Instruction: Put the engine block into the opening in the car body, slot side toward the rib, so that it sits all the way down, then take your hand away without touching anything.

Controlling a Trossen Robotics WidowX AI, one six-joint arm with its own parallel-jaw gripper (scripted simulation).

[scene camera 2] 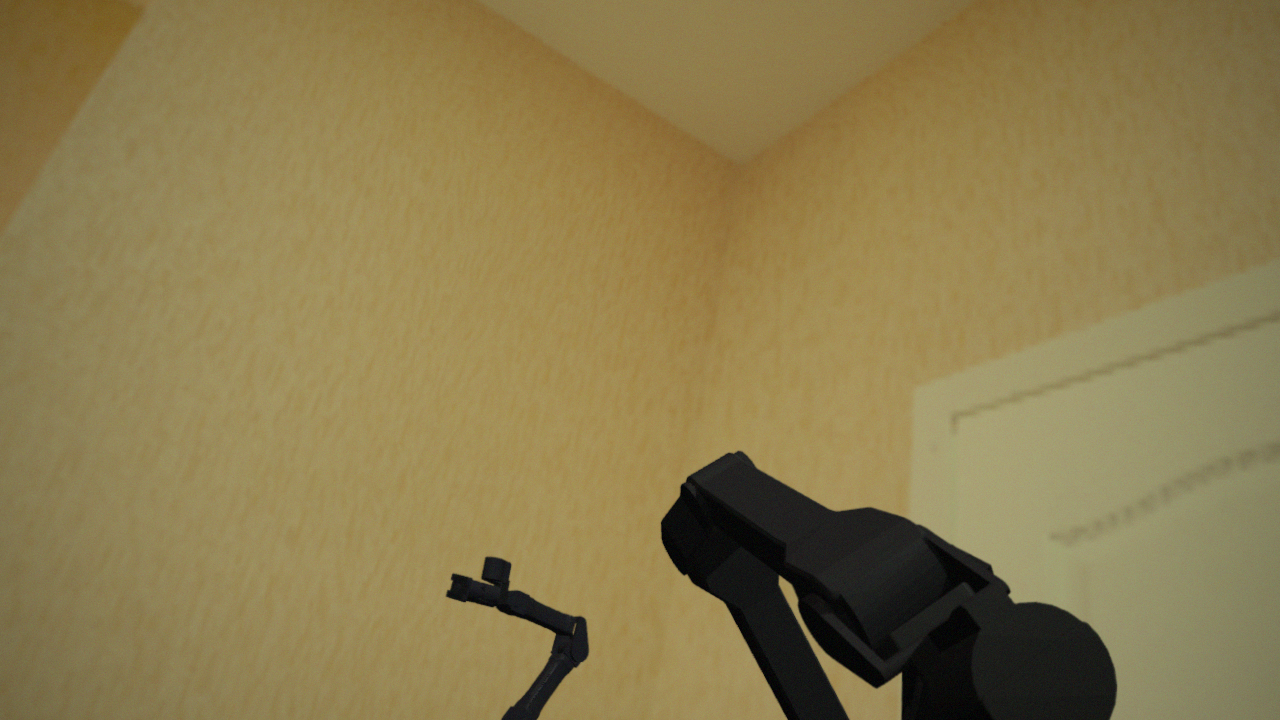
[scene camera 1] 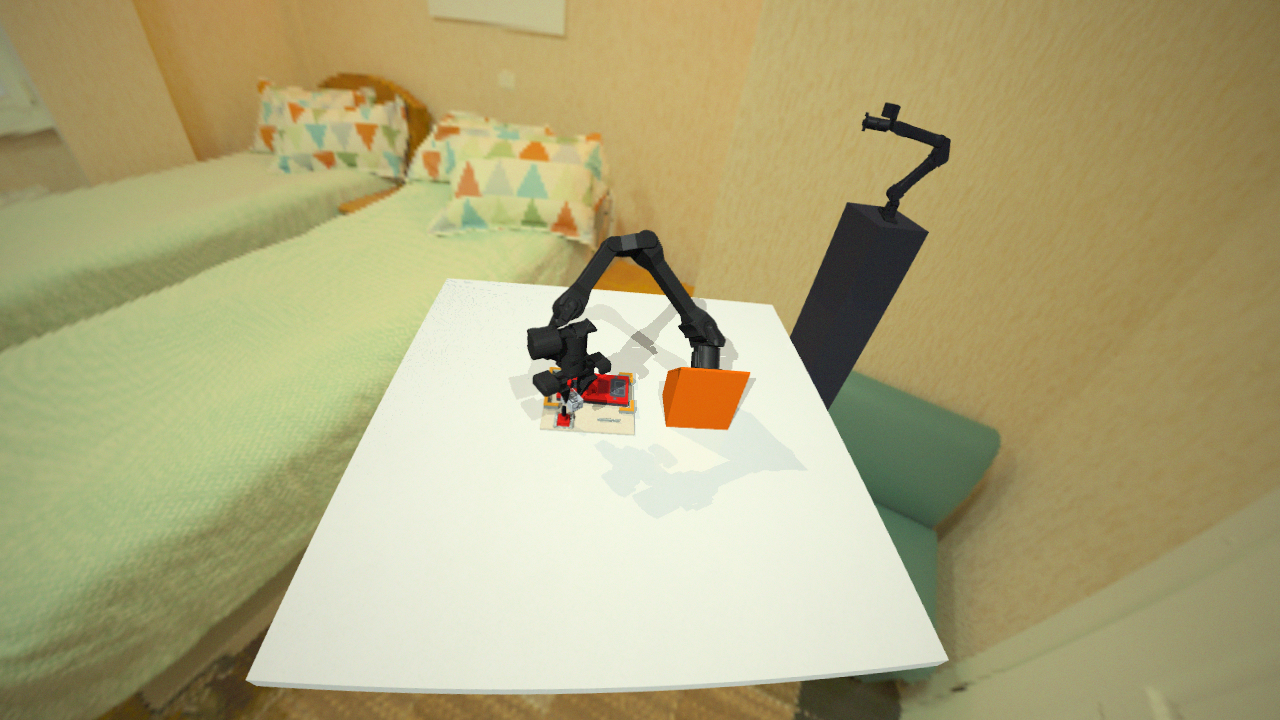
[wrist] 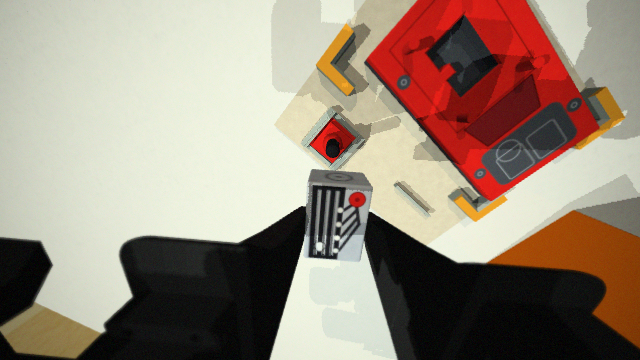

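My gripper is holding an engine block, and the wrist view shows that gripper as well. A red car body is here too, and so is a beige base plate.
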